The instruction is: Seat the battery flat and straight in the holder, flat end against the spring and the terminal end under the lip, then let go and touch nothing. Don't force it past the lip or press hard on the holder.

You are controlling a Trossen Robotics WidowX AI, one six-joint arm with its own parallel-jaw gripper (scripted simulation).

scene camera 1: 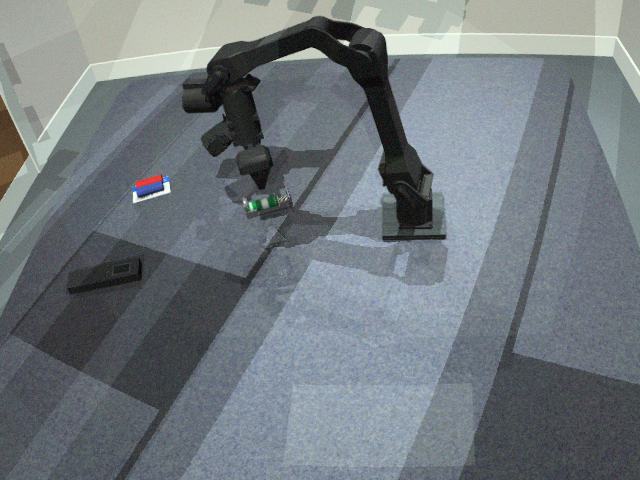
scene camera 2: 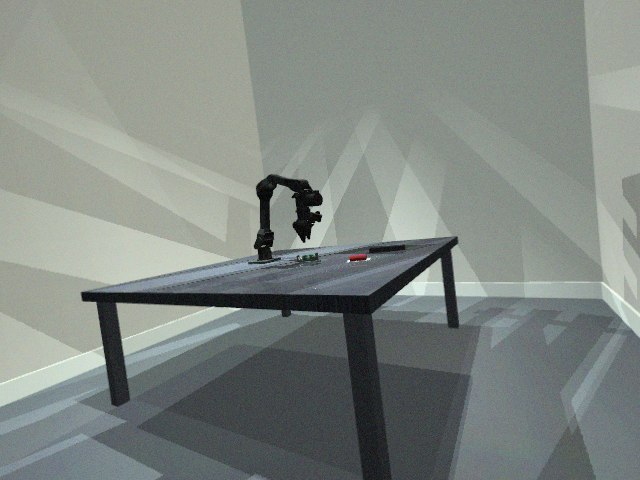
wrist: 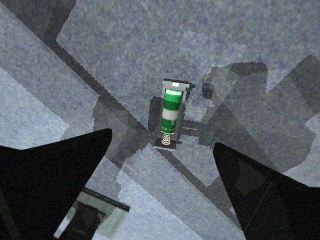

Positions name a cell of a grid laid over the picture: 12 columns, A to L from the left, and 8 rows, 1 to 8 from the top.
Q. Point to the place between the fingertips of my gripper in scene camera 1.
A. E3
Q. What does my gripper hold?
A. Nothing.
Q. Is my gripper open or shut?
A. Open.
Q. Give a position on a black flat device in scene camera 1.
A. At C5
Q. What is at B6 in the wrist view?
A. My gripper.
